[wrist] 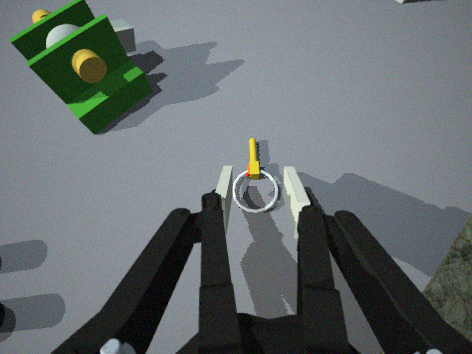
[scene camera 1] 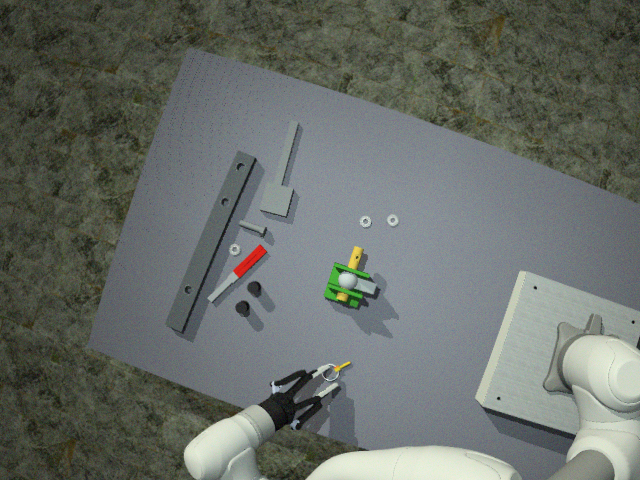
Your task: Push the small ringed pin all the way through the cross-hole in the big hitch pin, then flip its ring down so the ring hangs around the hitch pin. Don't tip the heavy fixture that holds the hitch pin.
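Frame: origin at the arm's base, x up, y right, z ahead, level; metres.
Seen in the pictures: gripper, between the fingertips: [wrist: 257, 180] [scene camera 1: 330, 375]; arm's base, origin of its link: [scene camera 1: 581, 362].
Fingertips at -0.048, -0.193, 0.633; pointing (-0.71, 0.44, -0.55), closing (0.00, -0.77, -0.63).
Note:
Offsets run from my fingertips to a thing's top centre, as dx, dy, dz. "*": to the spot under its first point.
The small ringed pin @[* -0.025, +0.027, -0.029] [scene camera 1: 343, 366] [wrist: 253, 152] lies near the table's front edge, its yellow shaft pointing away from the gripper. Its white ring @[-0.027, +0.002, +0.000] [scene camera 1: 323, 378] [wrist: 235, 197] lies toward the gripper. My gripper [scene camera 1: 327, 378] [wrist: 257, 180] is partly open and empty, with one fingertip on each side of the ring in the wrist view. Its exact height is hard to tell. The green fixture @[* -0.003, +0.202, +0.049] [scene camera 1: 331, 295] [wrist: 117, 110] stands upright and holds the yellow hitch pin [scene camera 1: 355, 257] [wrist: 90, 66]. The cross-hole shows near the hitch pin's far end in the scene view.
Left of the fixture are a red-handled tool @[-0.025, +0.189, +0.304] [scene camera 1: 250, 260], two black pegs @[+0.004, +0.170, +0.248] [scene camera 1: 253, 288] @[+0.004, +0.112, +0.265] [scene camera 1: 242, 308], a grey bolt @[-0.011, +0.320, +0.293] [scene camera 1: 252, 227] and a long drilled bar @[-0.011, +0.254, +0.394] [scene camera 1: 206, 248]. A flat-headed grey tool @[-0.020, +0.493, +0.250] [scene camera 1: 277, 199] and two washers @[-0.033, +0.408, +0.012] [scene camera 1: 365, 221] @[-0.033, +0.429, -0.056] [scene camera 1: 392, 220] lie beyond. The robot's base plate [scene camera 1: 516, 351] is right.

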